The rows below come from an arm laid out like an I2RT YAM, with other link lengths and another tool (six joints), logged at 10 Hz.
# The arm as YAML. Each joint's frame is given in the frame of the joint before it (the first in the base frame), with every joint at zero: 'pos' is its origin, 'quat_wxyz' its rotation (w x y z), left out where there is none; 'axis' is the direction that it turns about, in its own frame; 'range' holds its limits. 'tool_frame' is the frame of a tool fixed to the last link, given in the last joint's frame.
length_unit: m
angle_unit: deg
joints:
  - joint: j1
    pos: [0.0, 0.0, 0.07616]
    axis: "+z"
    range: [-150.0, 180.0]
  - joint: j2
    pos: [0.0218, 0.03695, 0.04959]
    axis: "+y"
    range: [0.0, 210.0]
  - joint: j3
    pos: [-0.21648, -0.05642, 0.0]
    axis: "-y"
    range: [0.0, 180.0]
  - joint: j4
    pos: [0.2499, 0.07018, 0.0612]
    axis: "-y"
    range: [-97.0, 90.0]
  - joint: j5
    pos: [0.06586, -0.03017, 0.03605]
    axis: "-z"
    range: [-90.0, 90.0]
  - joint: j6
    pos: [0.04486, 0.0, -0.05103]
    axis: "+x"
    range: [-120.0, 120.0]
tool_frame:
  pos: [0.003, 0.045, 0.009]
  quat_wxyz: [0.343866, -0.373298, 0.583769, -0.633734]
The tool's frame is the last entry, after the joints.
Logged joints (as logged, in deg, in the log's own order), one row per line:
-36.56, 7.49, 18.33, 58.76, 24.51, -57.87
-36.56, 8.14, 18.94, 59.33, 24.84, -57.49
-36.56, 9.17, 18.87, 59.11, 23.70, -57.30
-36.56, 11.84, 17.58, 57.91, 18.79, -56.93
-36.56, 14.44, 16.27, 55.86, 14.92, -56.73
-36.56, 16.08, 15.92, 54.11, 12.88, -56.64
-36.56, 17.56, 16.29, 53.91, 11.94, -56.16
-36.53, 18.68, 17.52, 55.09, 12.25, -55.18
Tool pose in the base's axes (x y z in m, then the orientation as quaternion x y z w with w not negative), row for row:
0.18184, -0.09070, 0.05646, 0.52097, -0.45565, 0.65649, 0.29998
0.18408, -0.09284, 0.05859, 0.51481, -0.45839, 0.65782, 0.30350
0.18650, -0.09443, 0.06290, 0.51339, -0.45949, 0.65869, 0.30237
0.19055, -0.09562, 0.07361, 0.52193, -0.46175, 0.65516, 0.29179
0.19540, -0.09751, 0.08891, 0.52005, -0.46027, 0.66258, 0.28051
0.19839, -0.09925, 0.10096, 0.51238, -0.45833, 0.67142, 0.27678
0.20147, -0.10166, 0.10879, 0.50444, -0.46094, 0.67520, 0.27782
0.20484, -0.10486, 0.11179, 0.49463, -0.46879, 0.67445, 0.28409
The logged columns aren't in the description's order. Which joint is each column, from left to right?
Columns, left to right: j1, j3, j5, j2, j4, j6.
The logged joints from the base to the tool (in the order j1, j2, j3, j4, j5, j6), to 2 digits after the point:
-36.56, 58.76, 7.49, 24.51, 18.33, -57.87
-36.56, 59.33, 8.14, 24.84, 18.94, -57.49
-36.56, 59.11, 9.17, 23.70, 18.87, -57.30
-36.56, 57.91, 11.84, 18.79, 17.58, -56.93
-36.56, 55.86, 14.44, 14.92, 16.27, -56.73
-36.56, 54.11, 16.08, 12.88, 15.92, -56.64
-36.56, 53.91, 17.56, 11.94, 16.29, -56.16
-36.53, 55.09, 18.68, 12.25, 17.52, -55.18

